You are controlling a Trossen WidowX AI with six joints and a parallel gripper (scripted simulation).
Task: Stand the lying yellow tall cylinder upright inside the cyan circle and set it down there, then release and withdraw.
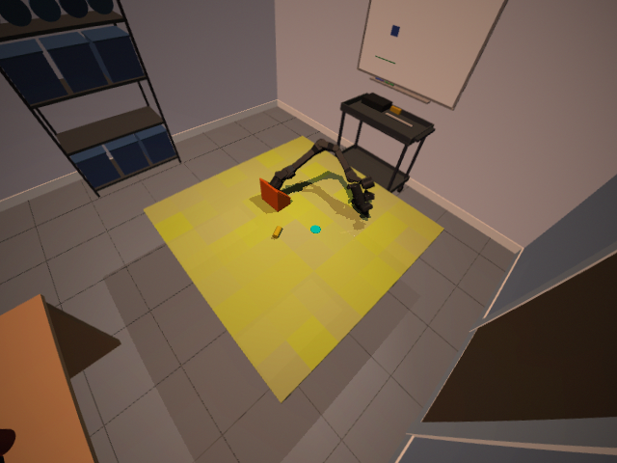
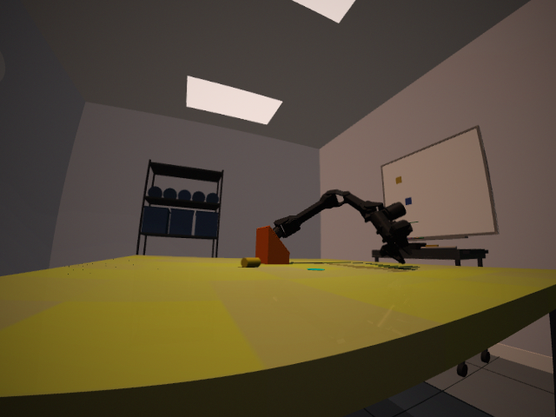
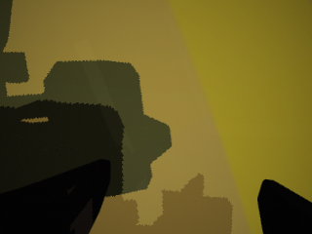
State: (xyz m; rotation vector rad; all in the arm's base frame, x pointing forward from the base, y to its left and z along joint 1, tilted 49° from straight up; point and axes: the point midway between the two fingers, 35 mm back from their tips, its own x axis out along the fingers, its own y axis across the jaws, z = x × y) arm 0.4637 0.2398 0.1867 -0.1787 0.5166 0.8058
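Right now my gripper tip is 460 mm to the left of the yellow tall cylinder, 270 mm past it and 20 mm above it. From my gripper tip the other things lie so: cyan circle 270 mm to the right, 150 mm behind, 30 mm below.
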